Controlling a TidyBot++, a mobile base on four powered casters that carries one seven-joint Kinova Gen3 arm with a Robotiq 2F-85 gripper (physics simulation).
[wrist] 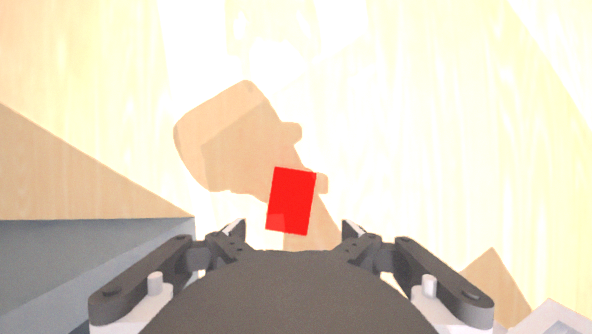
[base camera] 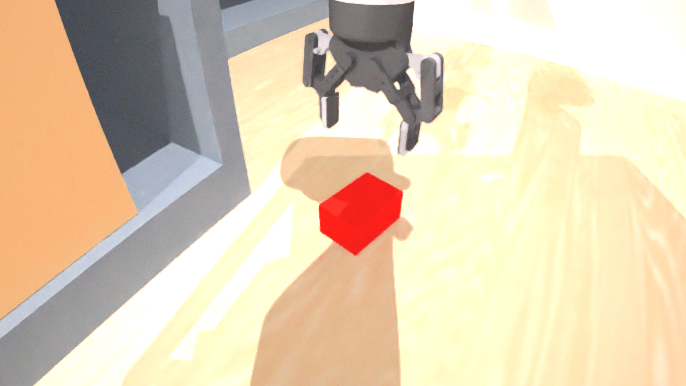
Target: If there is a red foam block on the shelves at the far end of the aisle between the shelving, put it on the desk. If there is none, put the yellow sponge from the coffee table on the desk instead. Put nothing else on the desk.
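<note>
A red block lies flat on the pale wooden floor, a little right of the grey shelving in the base camera view. My gripper is open and empty, pointing down above the floor. In the base camera view it hangs above and behind the block. In the wrist view the block shows between and just beyond the two fingertips, nearly lined up with them. The desk, the coffee table and the yellow sponge do not show in either view.
Grey shelving with an orange panel stands on the left, close to the block. The arm's shadow falls around the block. A pale edge of the robot's base shows at the lower right of the wrist view.
</note>
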